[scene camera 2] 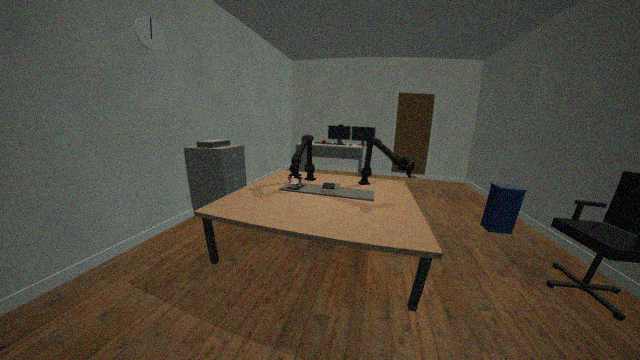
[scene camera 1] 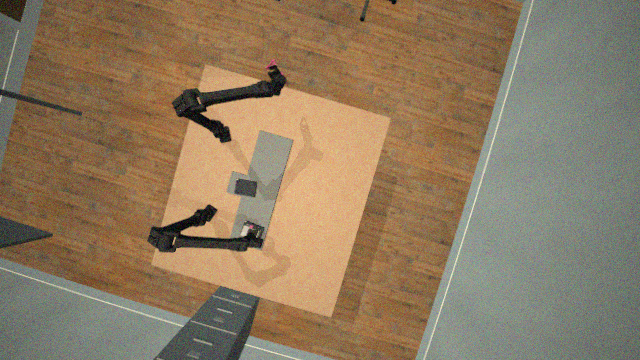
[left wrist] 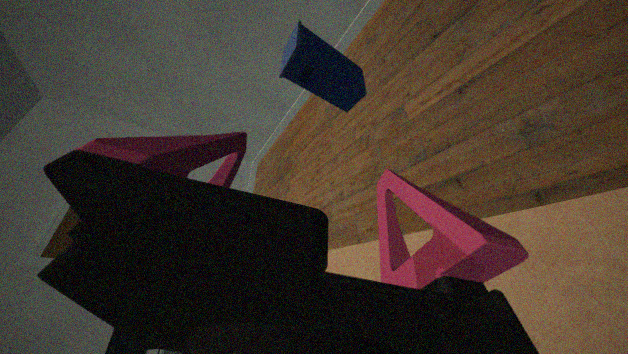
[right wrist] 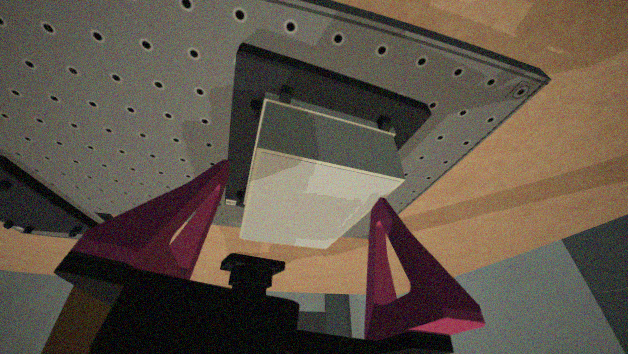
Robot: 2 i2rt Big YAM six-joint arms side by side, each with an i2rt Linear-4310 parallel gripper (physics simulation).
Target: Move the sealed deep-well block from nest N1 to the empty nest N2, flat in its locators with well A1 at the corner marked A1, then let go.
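Frame: origin at the left arm's base, x ahead, y left, z up, level; centimetres.
Seen in the pictures: left gripper, fingertip midpoint: (scene camera 2: 418, 172) (scene camera 1: 277, 66) (left wrist: 316, 159); right gripper, fingertip midpoint: (scene camera 2: 294, 183) (scene camera 1: 254, 233) (right wrist: 305, 185); left arm's base at its link origin: (scene camera 2: 364, 183) (scene camera 1: 224, 134); right arm's base at its link origin: (scene camera 2: 310, 179) (scene camera 1: 209, 212) (right wrist: 253, 262).
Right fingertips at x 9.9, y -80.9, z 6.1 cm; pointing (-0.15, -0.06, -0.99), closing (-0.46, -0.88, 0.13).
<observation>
Pixels of each thing's top centre, then the offset from my right fingertips to it. "spot": a spot on its surface instead. Level surfaces: height alone.
- sealed deep-well block at its top centre: (right wrist: 303, 216) (scene camera 1: 249, 233) dx -3.1, dy +1.0, dz +0.5 cm
- dark nest N1 at a spot on its surface: (right wrist: 250, 75) spot: dx +5.7, dy +1.5, dz -3.7 cm
- grey perforated board at its surface level: dz -4.8 cm
- small pale tag at a spot on its surface: (right wrist: 230, 202) spot: dx -6.4, dy +9.7, dz -3.6 cm
- empty dark nest N2 at its top centre: (right wrist: 3, 212) (scene camera 1: 245, 187) (scene camera 2: 328, 184) dx -1.0, dy +35.9, dz -2.6 cm
- wooden table at its surface level: dz -6.1 cm
The sealed deep-well block (scene camera 1: 244, 230) (right wrist: 310, 200), pale with a light top, sits in the dark nest N1 (right wrist: 250, 75) near one end of the grey perforated board (scene camera 1: 270, 155) (scene camera 2: 350, 193) (right wrist: 125, 90). My right gripper (right wrist: 305, 185) (scene camera 2: 295, 180) is open above the block, its fingertips apart on either side of the block's near end. A small pale tag (right wrist: 230, 202) shows at the nest corner, too blurred to read. The empty dark nest N2 (scene camera 1: 246, 188) (scene camera 2: 329, 185) lies nearer the board's middle. My left gripper (scene camera 1: 272, 66) (left wrist: 316, 159) is open, past the table's edge, away from the block.
The wooden table (scene camera 1: 345, 150) (scene camera 2: 300, 215) carries the board and both arms. A grey cabinet (scene camera 1: 205, 330) (scene camera 2: 217, 172) stands beyond the table's side. A blue bin (scene camera 2: 502, 207) (left wrist: 325, 70) stands on the floor at the right in scene camera 2.
</observation>
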